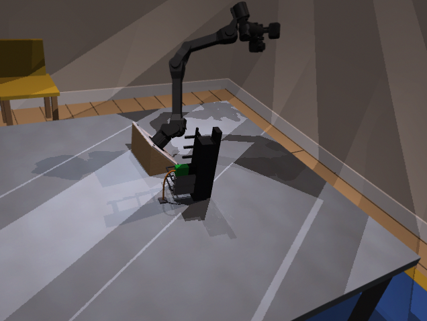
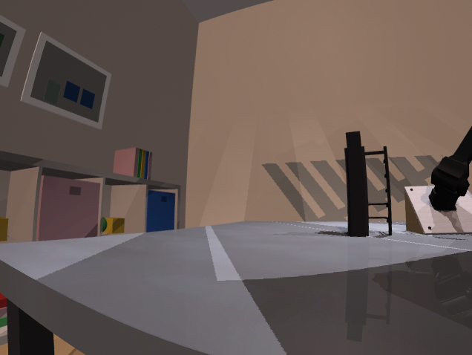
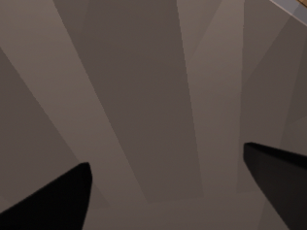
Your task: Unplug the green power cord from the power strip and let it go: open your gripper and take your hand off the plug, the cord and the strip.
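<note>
My gripper tip is 40 cm short of the green plug, 54 cm to the left of it and 35 cm above it.
</note>
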